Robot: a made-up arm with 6 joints. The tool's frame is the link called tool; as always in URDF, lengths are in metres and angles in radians.
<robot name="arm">
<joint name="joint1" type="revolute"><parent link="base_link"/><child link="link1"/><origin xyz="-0.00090 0.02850 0.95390" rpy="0.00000 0.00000 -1.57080"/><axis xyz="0 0 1"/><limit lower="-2.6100" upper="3.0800" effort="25" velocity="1"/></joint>
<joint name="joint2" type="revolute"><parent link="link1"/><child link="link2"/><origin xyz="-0.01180 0.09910 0.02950" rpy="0.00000 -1.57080 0.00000"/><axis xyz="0 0 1"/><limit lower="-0.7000" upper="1.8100" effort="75" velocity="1.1"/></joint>
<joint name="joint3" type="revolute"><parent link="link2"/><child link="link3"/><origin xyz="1.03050 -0.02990 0.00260" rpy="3.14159 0.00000 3.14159"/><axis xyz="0 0 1"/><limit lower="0.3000" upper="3.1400" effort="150" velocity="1.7"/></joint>
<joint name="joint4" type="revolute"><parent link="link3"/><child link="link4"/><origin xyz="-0.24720 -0.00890 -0.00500" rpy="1.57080 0.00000 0.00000"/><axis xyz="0 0 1"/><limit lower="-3.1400" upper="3.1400" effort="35" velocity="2.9"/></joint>
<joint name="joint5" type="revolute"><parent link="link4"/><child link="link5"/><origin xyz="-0.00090 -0.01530 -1.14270" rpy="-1.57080 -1.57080 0.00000"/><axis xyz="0 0 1"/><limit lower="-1.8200" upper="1.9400" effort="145" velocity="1.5"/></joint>
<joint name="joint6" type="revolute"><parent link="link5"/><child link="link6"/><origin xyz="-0.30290 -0.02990 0.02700" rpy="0.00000 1.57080 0.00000"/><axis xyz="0 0 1"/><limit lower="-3.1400" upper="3.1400" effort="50" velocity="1.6"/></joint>
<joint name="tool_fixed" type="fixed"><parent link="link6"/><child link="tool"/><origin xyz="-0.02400 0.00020 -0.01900" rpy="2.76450 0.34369 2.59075"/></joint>
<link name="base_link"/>
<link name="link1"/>
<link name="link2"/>
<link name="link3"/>
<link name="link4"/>
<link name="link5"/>
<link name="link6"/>
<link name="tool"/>
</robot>
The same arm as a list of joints. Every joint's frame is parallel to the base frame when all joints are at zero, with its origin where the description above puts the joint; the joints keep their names.
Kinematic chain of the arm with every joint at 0, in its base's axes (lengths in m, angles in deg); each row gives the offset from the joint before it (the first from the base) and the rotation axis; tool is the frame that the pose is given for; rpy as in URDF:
joint1: xyz -0.0009 0.0285 0.9539 axis +z
joint2: xyz 0.0991 0.0118 0.0295 axis +y
joint3: xyz -0.0299 0.0026 1.0305 axis -y
joint4: xyz -0.0089 0.005 0.2472 axis -x
joint5: xyz 1.1427 0.0153 0.0009 axis -y
joint6: xyz 0.3029 -0.027 0.0299 axis -x
tool: xyz 0.019 -0.024 -0.0002 rpy -99.91 29.52 -67.22
Joint limits (deg, base to tool): -149.54..176.47 -40.11..103.71 17.19..179.91 -179.91..179.91 -104.28..111.15 -179.91..179.91

